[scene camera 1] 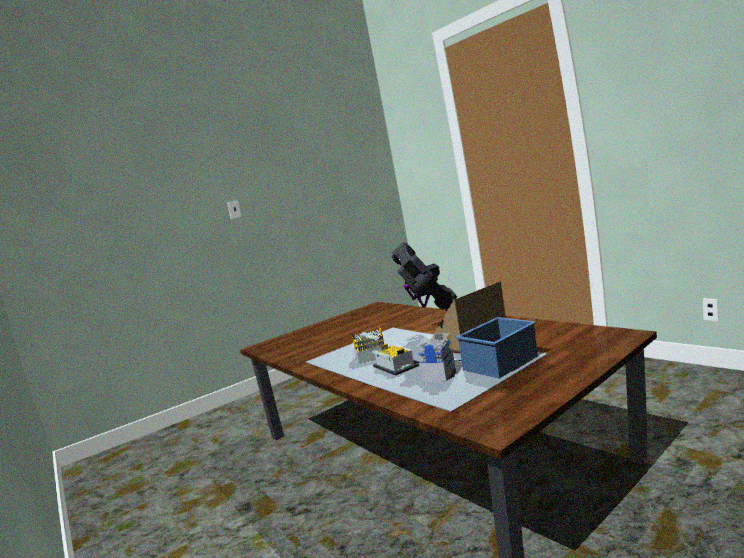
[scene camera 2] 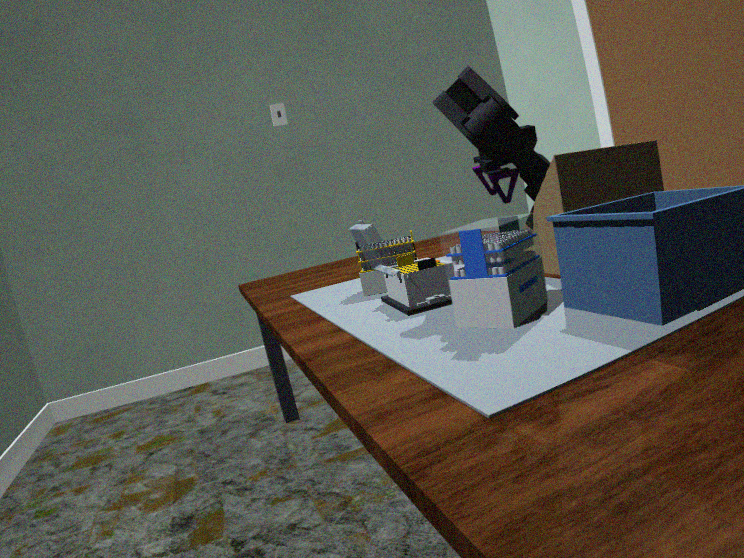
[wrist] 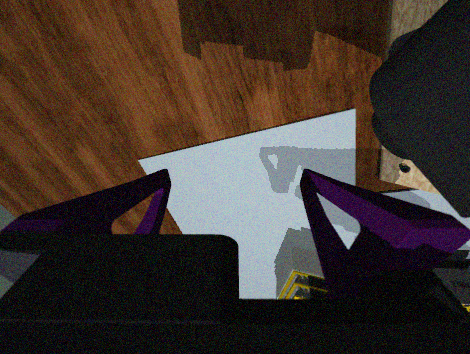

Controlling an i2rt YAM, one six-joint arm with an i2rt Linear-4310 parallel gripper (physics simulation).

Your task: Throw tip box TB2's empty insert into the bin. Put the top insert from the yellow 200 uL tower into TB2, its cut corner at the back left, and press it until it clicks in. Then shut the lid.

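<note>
My gripper (scene camera 1: 418,302) (scene camera 2: 500,197) (wrist: 235,176) is open and empty, high above the back of the mat. The yellow tower (scene camera 1: 367,342) (scene camera 2: 387,249) stands at the mat's far left; part of a yellow-edged stack (wrist: 300,287) shows beside the right finger in the wrist view. A pale tip box (scene camera 1: 394,359) (scene camera 2: 420,287) with a yellow top sits on a dark base in front of it. I cannot read a label to tell whether it is TB2. The blue bin (scene camera 1: 478,359) (scene camera 2: 606,264) stands open at the right. No separate empty insert can be made out.
A blue-tiered tower (scene camera 1: 445,362) (scene camera 2: 483,300) stands between the pale box and the bin. A brown panel (scene camera 1: 480,309) (scene camera 2: 606,174) rises behind the bin, near the arm. The objects stand on a pale mat (scene camera 1: 444,396) (scene camera 2: 480,384) (wrist: 215,200) on the wooden table (scene camera 1: 510,420) (scene camera 2: 600,456) (wrist: 100,100).
</note>
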